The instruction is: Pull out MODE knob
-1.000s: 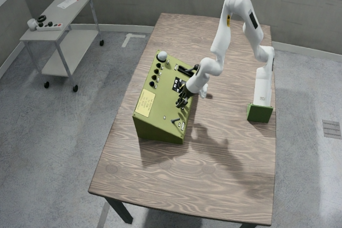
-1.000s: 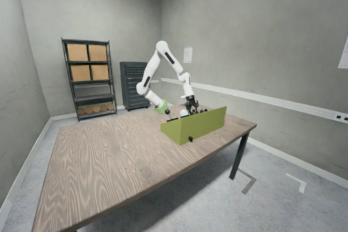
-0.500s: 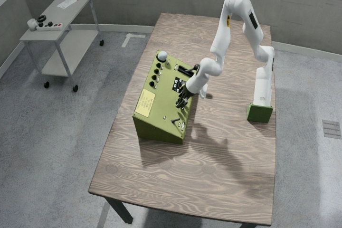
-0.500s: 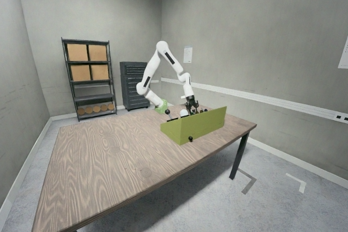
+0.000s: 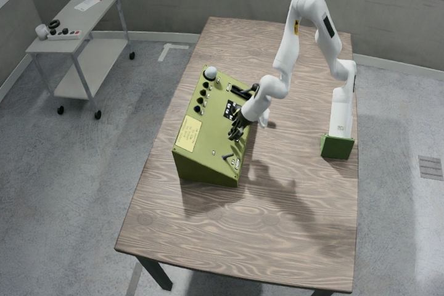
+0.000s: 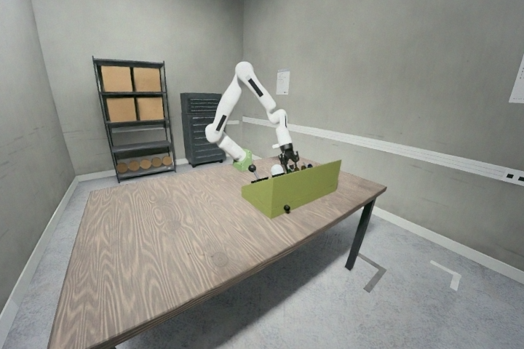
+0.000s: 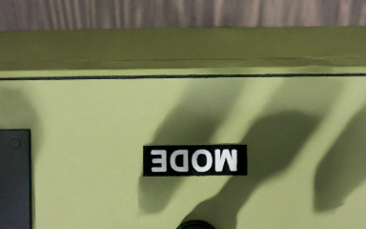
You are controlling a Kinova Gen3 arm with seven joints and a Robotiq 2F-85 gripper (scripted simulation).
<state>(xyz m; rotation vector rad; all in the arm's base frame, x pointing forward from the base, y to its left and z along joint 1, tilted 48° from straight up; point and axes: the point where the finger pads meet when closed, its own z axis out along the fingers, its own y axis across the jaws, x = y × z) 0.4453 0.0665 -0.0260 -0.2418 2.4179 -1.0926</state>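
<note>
My hand is 10 mm above the black mode knob. Round my hand: rotary selector (110 mm to the right, 10 mm below, 10 mm ahead); ball-topped slider lever (240 mm to the right, 20 mm behind); toggle (120 mm to the left, 10 mm below).
</note>
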